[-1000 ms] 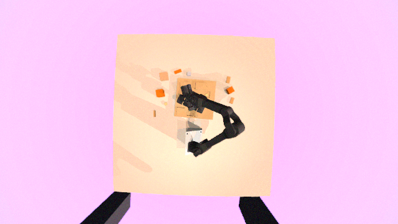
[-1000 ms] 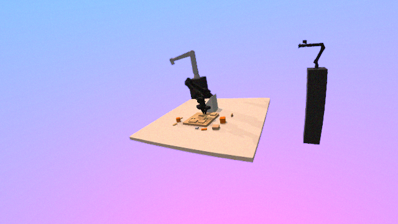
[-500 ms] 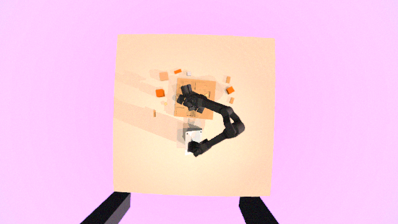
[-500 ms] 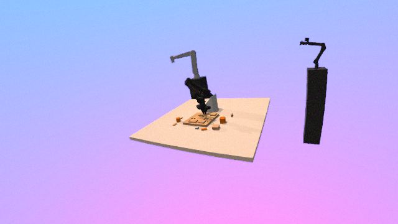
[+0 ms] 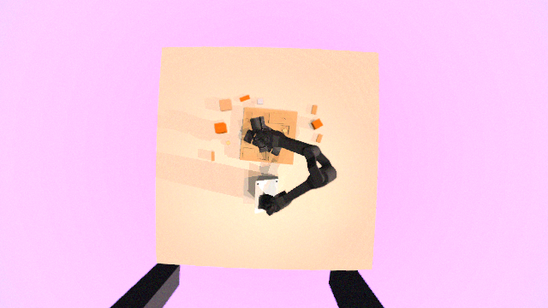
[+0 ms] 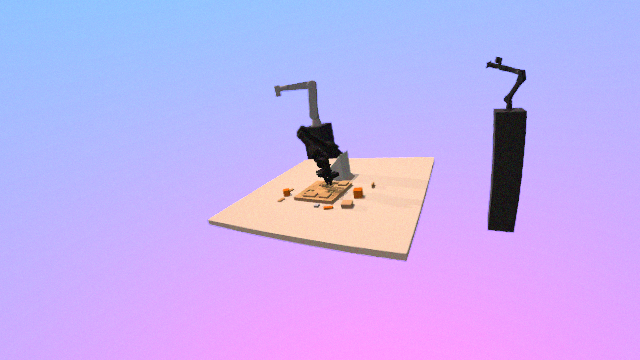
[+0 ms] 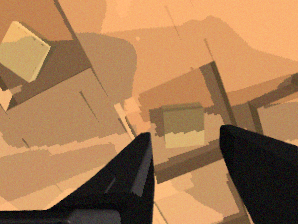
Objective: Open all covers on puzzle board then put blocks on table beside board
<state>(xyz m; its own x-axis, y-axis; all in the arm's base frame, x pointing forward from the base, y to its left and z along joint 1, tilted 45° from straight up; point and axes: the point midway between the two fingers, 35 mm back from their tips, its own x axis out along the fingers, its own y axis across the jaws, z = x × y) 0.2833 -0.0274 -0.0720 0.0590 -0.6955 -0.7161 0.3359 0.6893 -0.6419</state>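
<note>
My gripper tip is 4 cm short of the tan puzzle board and 2 cm above it. Also, from my gripper tip: orange bar: 25 cm ahead, 13 cm to the left, 3 cm below; orange cube: 25 cm to the left, 6 cm ahead, 1 cm below.
</note>
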